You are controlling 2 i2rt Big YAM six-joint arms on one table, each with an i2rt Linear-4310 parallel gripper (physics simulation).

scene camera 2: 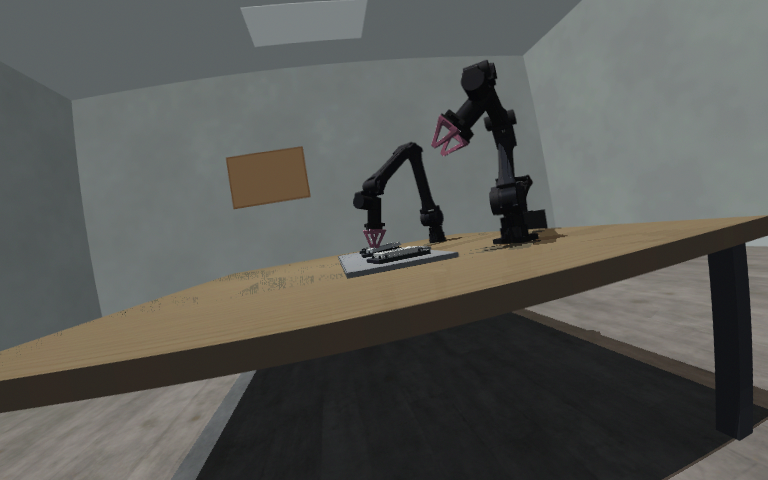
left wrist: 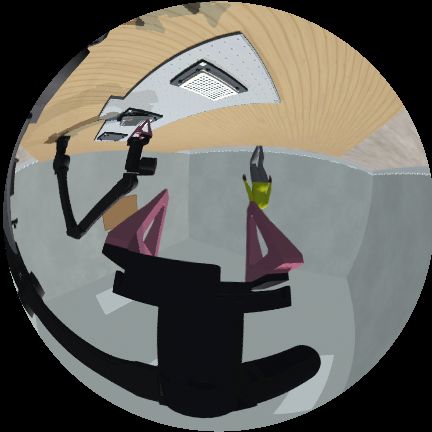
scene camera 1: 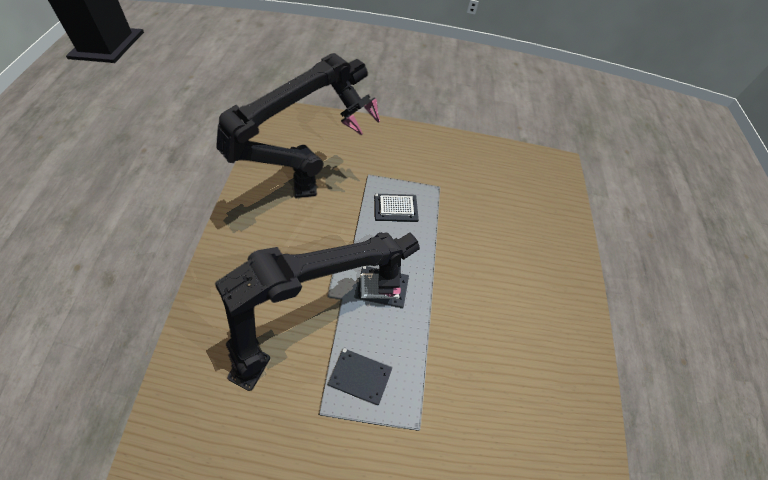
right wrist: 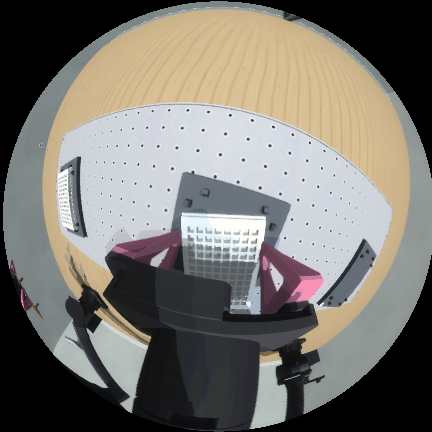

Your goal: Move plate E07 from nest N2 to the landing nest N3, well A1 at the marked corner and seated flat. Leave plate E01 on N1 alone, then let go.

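Plate E07 [scene camera 1: 367, 286] [right wrist: 221, 250], a white well plate, sits on the dark nest N2 [scene camera 1: 401, 299] [right wrist: 225, 195] in the middle of the grey breadboard [scene camera 1: 411, 343]. My right gripper [scene camera 1: 382, 285] [scene camera 2: 374, 237] [right wrist: 220, 241] is down over it and open, with a pink finger close on each side of the plate. Plate E01 [scene camera 1: 396, 205] [left wrist: 209, 85] [right wrist: 64, 199] sits on nest N1 [scene camera 1: 396, 218] at the far end. Nest N3 [scene camera 1: 360, 376] [right wrist: 350, 273] is bare, with a small white mark [scene camera 1: 344, 350] at one corner. My left gripper [scene camera 1: 360, 114] [scene camera 2: 449, 138] [left wrist: 208, 197] hangs high, open and empty.
The breadboard lies lengthwise on a wooden table [scene camera 1: 515, 286] [scene camera 2: 287, 305]. Both arm bases stand on the table to the left of the board in scene camera 1. N3 is turned at a slight angle to the board.
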